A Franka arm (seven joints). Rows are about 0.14 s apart.
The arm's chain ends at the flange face. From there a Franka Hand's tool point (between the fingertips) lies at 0.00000 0.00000 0.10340 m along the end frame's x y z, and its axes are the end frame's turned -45 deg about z.
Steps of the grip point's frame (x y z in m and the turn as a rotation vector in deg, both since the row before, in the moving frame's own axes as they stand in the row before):
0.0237 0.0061 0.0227 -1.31 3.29 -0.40
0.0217 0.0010 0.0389 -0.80 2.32 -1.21
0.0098 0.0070 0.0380 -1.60 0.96 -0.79
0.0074 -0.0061 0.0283 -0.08 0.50 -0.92
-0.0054 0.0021 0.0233 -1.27 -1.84 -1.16
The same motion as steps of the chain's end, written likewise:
0.0152 -0.0099 0.0229 1.40 3.25 -0.40
0.0121 -0.0127 0.0390 1.07 2.21 -1.21
0.0086 -0.0028 0.0381 -0.45 1.81 -0.79
0.0002 -0.0090 0.0283 0.30 0.41 -0.92
-0.0016 0.0013 0.0234 -2.20 -0.40 -1.16

